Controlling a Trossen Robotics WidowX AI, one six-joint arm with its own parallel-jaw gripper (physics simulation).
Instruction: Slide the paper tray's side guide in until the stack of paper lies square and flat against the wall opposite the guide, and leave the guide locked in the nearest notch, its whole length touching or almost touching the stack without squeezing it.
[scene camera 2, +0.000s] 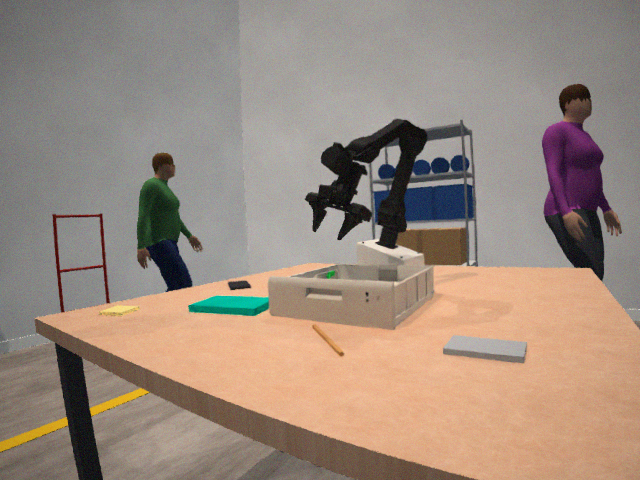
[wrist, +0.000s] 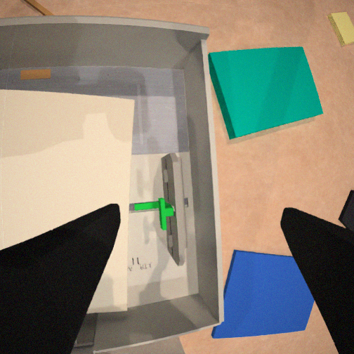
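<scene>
The beige paper tray stands on the table. In the wrist view the cream stack of paper lies at the left, its right edge slightly slanted and apart from the side guide. The grey side guide stands upright near the tray's right wall, with a green handle on its stack-facing side. The wall opposite the guide is outside the wrist view. My gripper is open and empty, above the tray; its fingertips lie either side of the guide in the wrist view.
A teal block and a blue block lie beside the tray's guide side. A pencil, a grey block, a yellow pad and a black object lie on the table. Two people stand behind.
</scene>
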